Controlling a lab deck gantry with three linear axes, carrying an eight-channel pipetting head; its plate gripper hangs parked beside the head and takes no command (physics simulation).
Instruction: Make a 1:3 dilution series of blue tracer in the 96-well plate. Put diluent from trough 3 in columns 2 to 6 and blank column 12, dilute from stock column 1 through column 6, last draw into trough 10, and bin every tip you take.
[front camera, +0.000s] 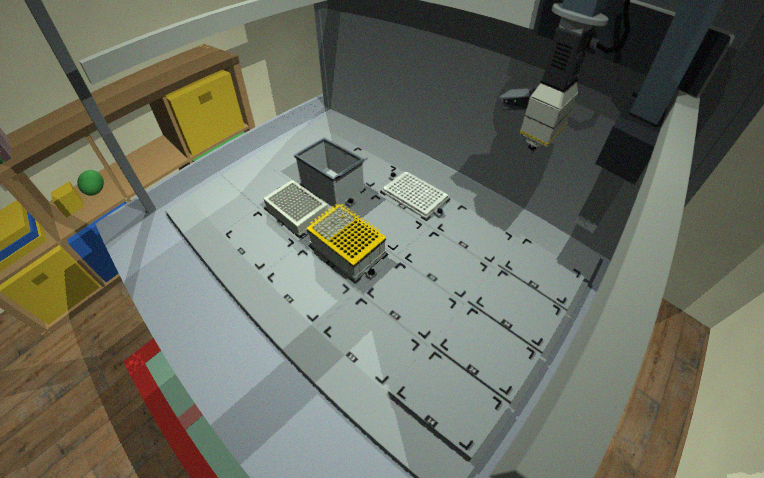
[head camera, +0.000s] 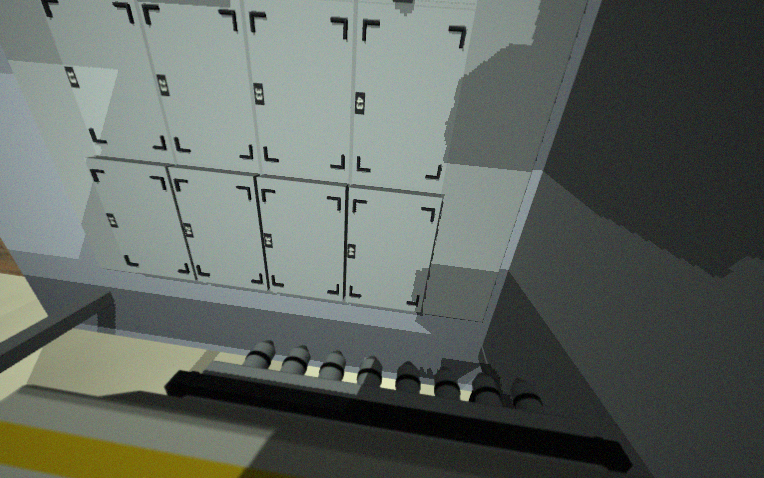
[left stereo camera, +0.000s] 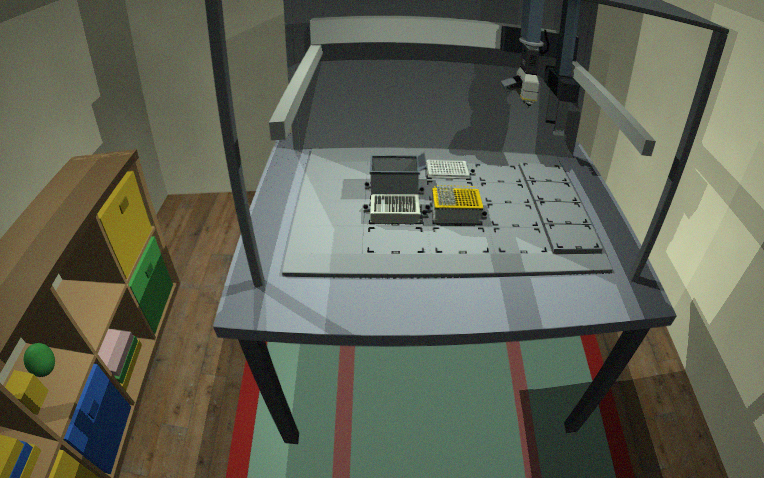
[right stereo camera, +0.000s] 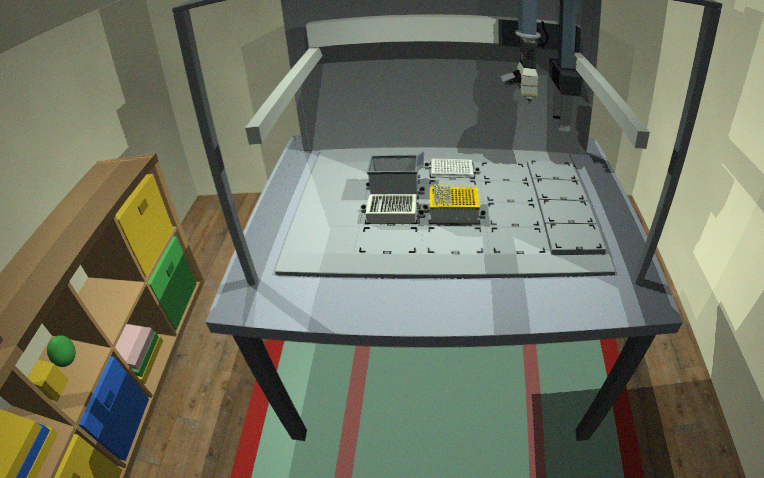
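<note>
The pipetting head (front camera: 545, 115) (left stereo camera: 529, 87) (right stereo camera: 529, 81) hangs high at the back right, away from the labware. Its nozzles (head camera: 370, 372) are bare, without tips. The plate gripper (left stereo camera: 554, 126) (right stereo camera: 560, 122) hangs beside it; its finger state is unclear. The yellow tip rack (front camera: 353, 258) (left stereo camera: 457, 206) (right stereo camera: 454, 205) holds clear tips in its left part; the right part shows empty holes. The white trough reservoir (front camera: 301, 226) (left stereo camera: 395, 218) (right stereo camera: 391, 216) stands left of it. The 96-well plate (front camera: 415, 193) (left stereo camera: 447, 168) (right stereo camera: 451, 167) lies behind the rack. No liquid colour is discernible.
The grey waste bin (front camera: 344, 188) (left stereo camera: 394, 182) (right stereo camera: 392, 181) stands behind the reservoir, left of the plate. Marked deck slots (head camera: 304, 236) lie below the head. A rail (front camera: 647, 270) (left stereo camera: 614, 107) (right stereo camera: 611, 104) runs along the right side. Upright frame posts stand at the table's front corners.
</note>
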